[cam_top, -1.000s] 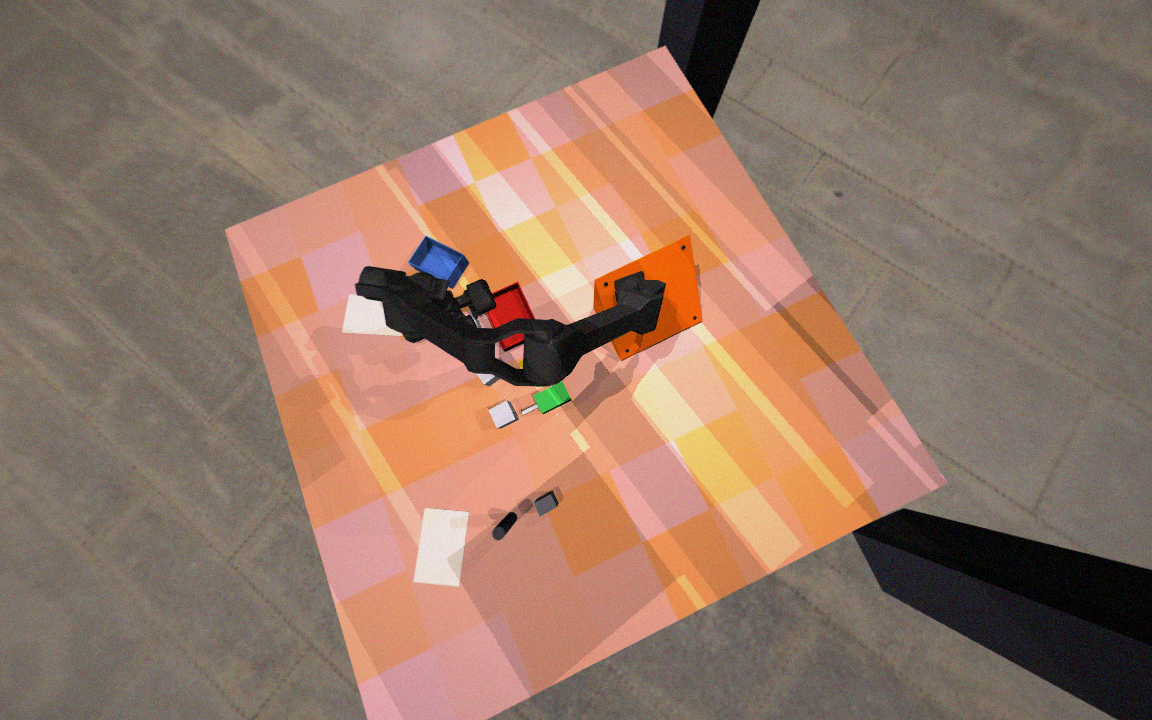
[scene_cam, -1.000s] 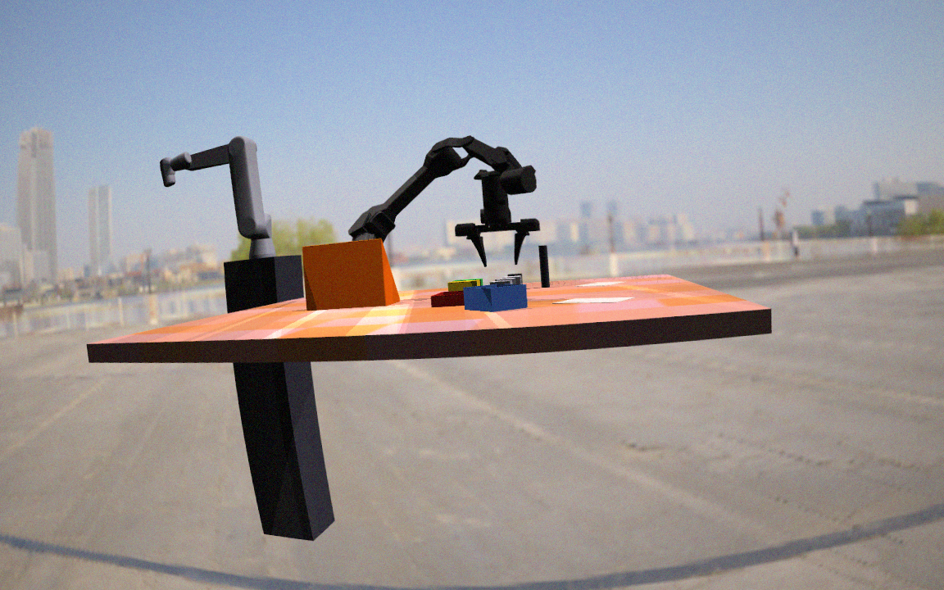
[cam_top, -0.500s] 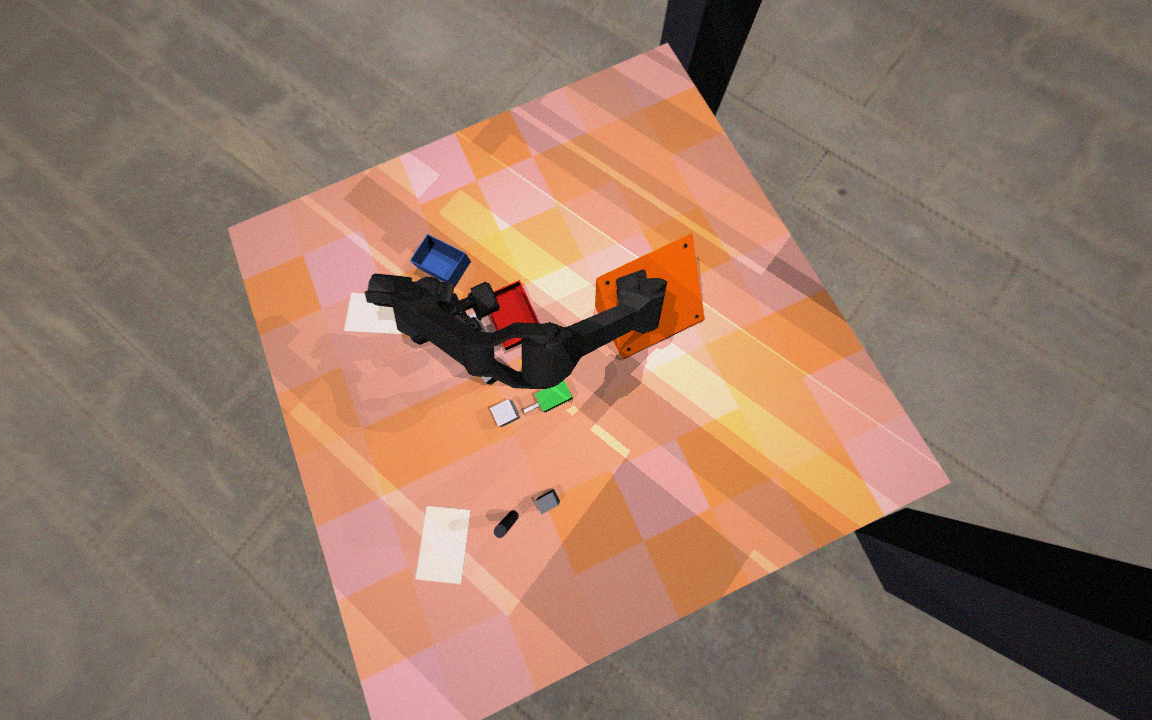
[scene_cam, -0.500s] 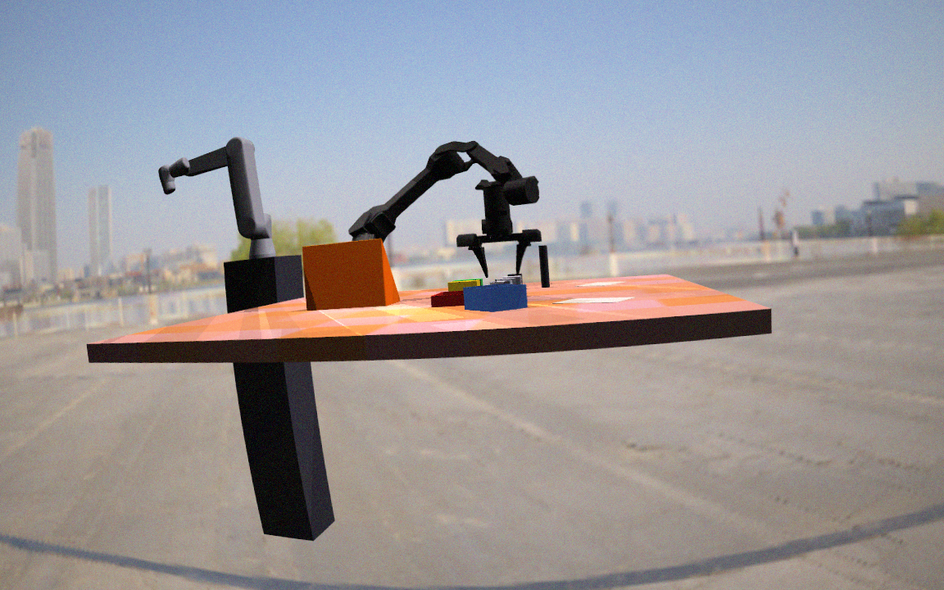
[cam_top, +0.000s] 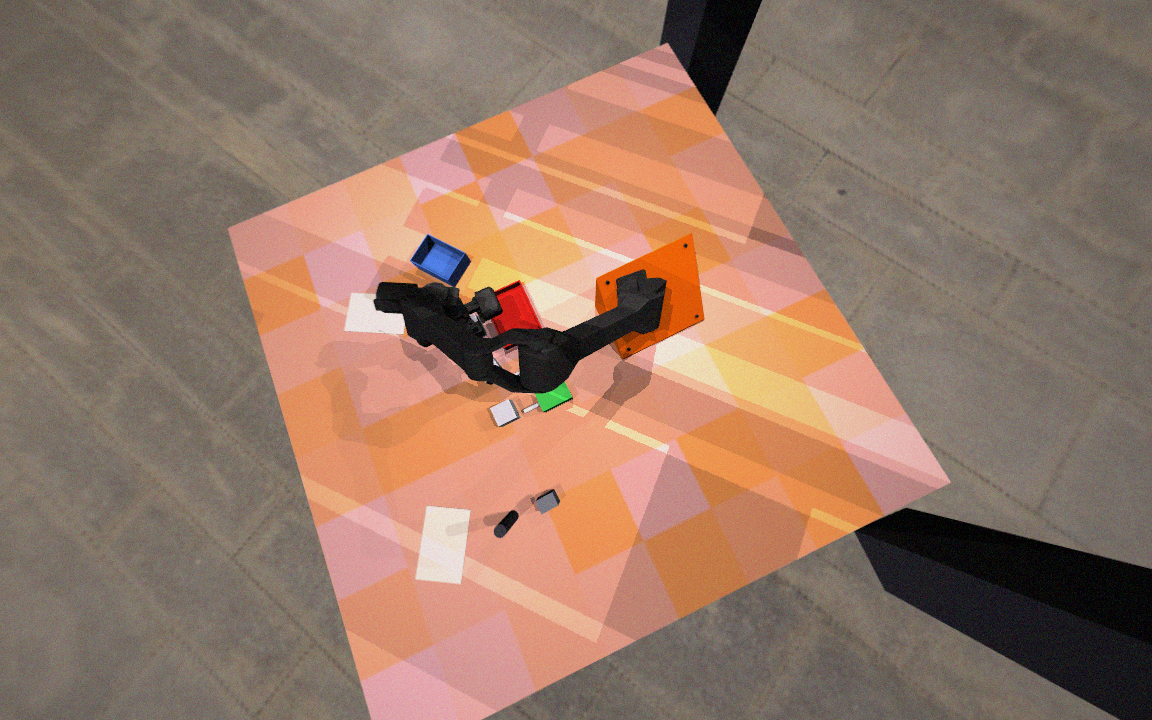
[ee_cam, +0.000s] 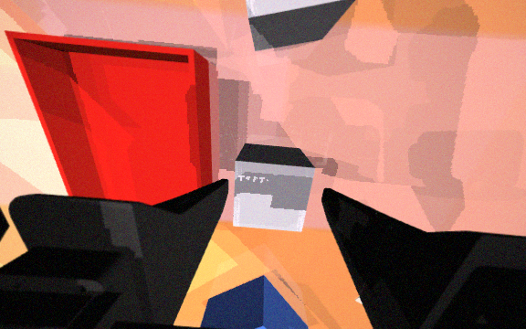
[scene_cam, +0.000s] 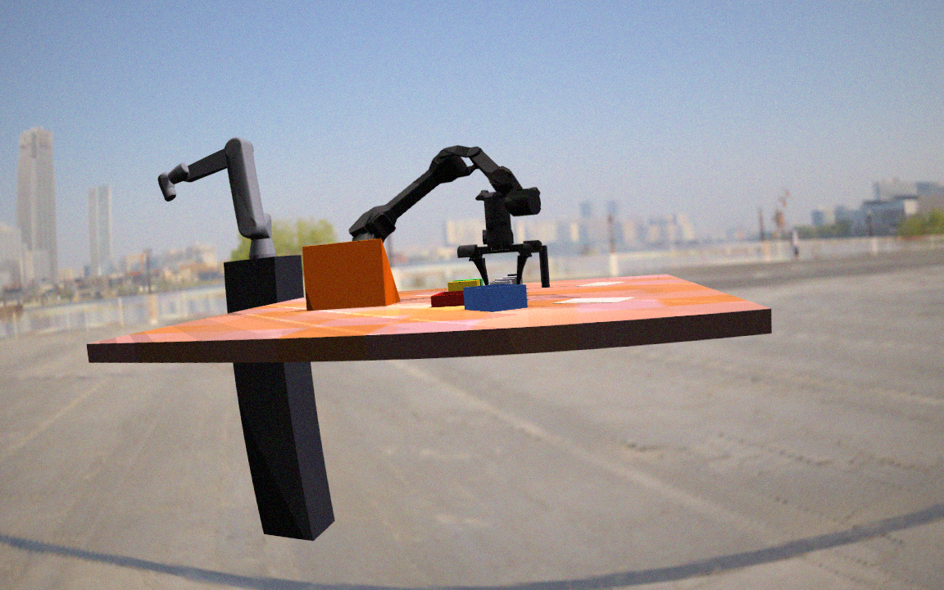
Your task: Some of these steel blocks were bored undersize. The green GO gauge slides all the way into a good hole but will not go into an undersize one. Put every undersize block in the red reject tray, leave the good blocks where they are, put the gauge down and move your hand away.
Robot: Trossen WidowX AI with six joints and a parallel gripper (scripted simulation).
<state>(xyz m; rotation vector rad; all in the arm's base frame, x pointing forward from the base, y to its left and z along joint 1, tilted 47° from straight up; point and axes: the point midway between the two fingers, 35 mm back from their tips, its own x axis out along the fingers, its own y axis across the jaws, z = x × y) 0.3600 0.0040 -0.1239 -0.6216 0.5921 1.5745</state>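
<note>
The red reject tray is 10 cm behind my gripper tip and 2 cm below it. Round my gripper tip: yellow gauge (14 cm to the left, 9 cm behind, 1 cm below); then green GO gauge (23 cm to the left, 10 cm behind, 1 cm below); then blue bin (19 cm to the right, 2 cm below, 1 cm ahead).
</note>
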